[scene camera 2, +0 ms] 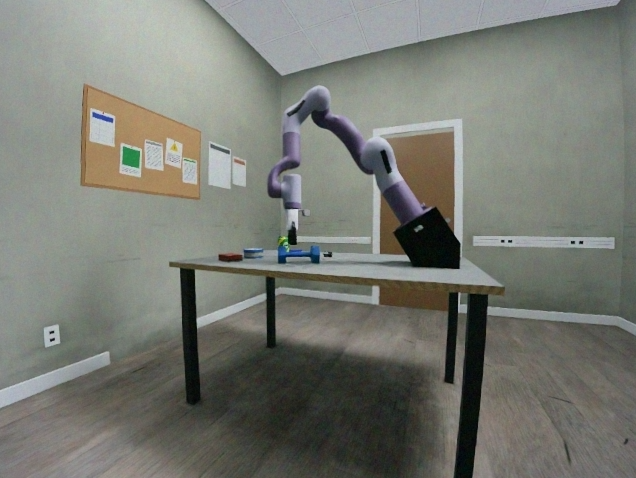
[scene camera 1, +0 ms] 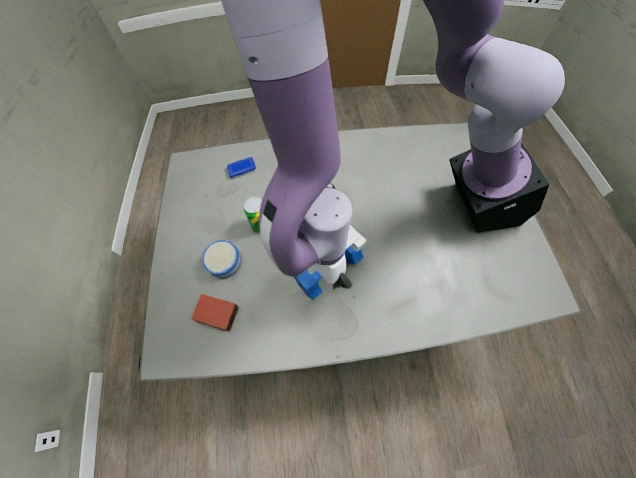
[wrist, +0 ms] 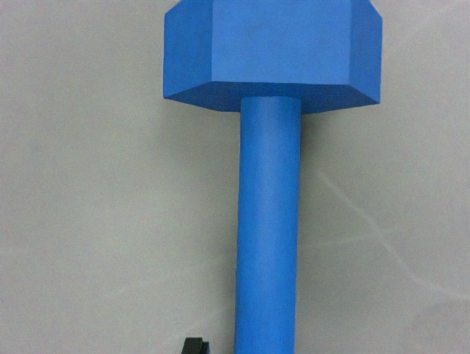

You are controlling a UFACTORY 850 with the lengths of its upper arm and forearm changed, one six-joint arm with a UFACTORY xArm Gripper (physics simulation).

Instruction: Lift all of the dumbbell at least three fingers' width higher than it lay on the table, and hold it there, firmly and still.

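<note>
A blue dumbbell (scene camera 1: 309,284) (scene camera 2: 299,253) (wrist: 268,215) lies level on the table (scene camera 1: 437,318) (scene camera 2: 359,269). In scene camera 1 its middle is hidden by my arm and both ends show. In the wrist view one hexagonal head is at the top and the handle runs down out of the picture. My gripper (scene camera 1: 340,282) (scene camera 2: 292,243) points down over the handle, nearer the left head in scene camera 2. Its fingers look open, with nothing between them, and their tips are a little above the handle. One dark fingertip shows at the wrist view's bottom edge, left of the handle.
A green can (scene camera 1: 252,214) (scene camera 2: 282,241), a round blue-rimmed tin (scene camera 1: 221,258) (scene camera 2: 252,252) and a red block (scene camera 1: 214,311) (scene camera 2: 229,256) stand left of the dumbbell. A flat blue box (scene camera 1: 241,167) lies farther back. A small dark tool (scene camera 2: 327,253) lies behind the dumbbell.
</note>
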